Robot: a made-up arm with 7 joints.
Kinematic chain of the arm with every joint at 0, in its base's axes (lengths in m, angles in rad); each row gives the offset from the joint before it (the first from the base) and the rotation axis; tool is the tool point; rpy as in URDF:
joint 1: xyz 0 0 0.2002 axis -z
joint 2: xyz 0 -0.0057 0.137 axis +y
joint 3: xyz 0 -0.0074 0.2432 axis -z
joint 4: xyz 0 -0.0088 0.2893 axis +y
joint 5: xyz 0 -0.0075 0.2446 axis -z
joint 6: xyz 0 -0.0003 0.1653 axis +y
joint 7: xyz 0 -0.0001 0.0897 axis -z
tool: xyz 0 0 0 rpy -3.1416 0 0
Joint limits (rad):
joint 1: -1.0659..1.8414
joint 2: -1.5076..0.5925
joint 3: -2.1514..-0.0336
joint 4: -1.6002..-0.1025
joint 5: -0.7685..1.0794
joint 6: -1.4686..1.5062
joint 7: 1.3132..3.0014
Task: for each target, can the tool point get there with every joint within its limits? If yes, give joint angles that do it. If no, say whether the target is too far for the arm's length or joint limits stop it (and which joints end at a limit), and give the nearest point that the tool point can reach.
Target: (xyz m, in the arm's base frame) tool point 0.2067 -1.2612 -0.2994
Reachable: no: too far | nearest point -0.0455 -0.8208 0.0744 | short by 0.630 m
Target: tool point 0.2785 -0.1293 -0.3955
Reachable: no: joint limits stop it (at a limit: joint 1, joint 2, joint 4) | nearest point -0.0668 -0.5011 -0.0592 | short by 0.609 m
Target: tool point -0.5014 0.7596 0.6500
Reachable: yes | joints 1.2252 -0.9448 -0.6628 -0.6995 0.8684 -0.3077 1.5914
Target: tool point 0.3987 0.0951 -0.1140
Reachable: no: joint limits stop it (at a limit: joint 1, joint 2, joint 3, joint 4, joint 6) | nearest point 0.1534 0.4631 -0.0514 | short by 0.447 m
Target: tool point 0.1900 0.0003 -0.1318
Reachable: no: joint limits stop it (at a limit: joint 1, joint 2, joint 3, joint 4) | nearest point 0.1181 0.4496 -0.0533 | short by 0.462 m
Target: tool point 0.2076 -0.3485 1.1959
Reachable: yes | joints -0.1267 0.2728 -1.3198 -0.8560 -0.0418 0.1706 2.0128
